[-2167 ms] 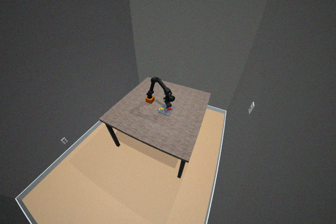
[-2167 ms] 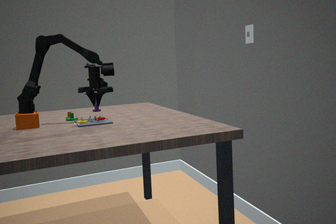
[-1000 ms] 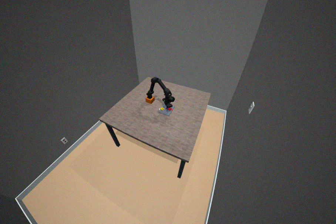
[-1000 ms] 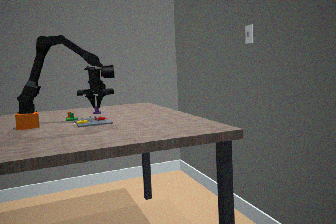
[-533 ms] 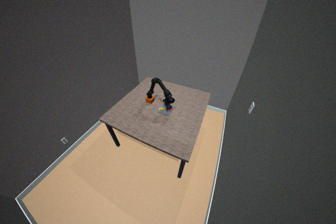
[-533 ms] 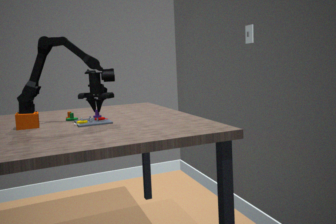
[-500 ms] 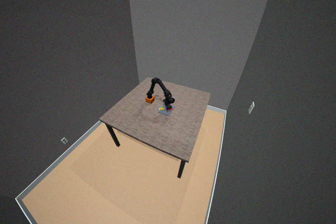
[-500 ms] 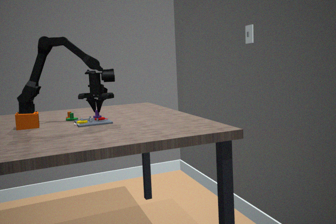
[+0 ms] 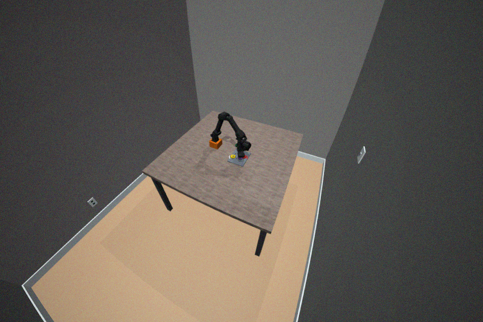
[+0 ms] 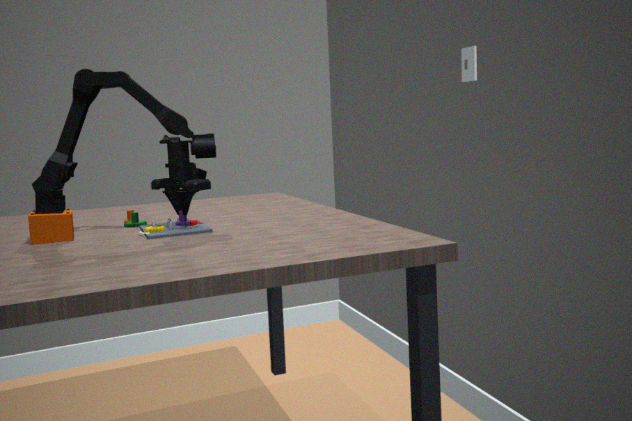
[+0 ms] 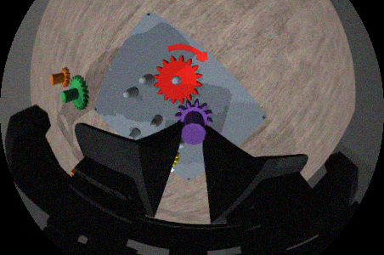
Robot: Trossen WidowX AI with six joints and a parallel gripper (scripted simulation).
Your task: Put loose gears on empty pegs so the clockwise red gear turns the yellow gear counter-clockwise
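My gripper tip is now 4 cm to the right of the red gear, 3 cm above it and 2 cm short of it. From my gripper tip the other things lie so: green gear (18 cm to the left, 13 cm behind, 3 cm below); purple gear (1 cm below); yellow gear (8 cm behind, 3 cm below, 1 cm to the right).
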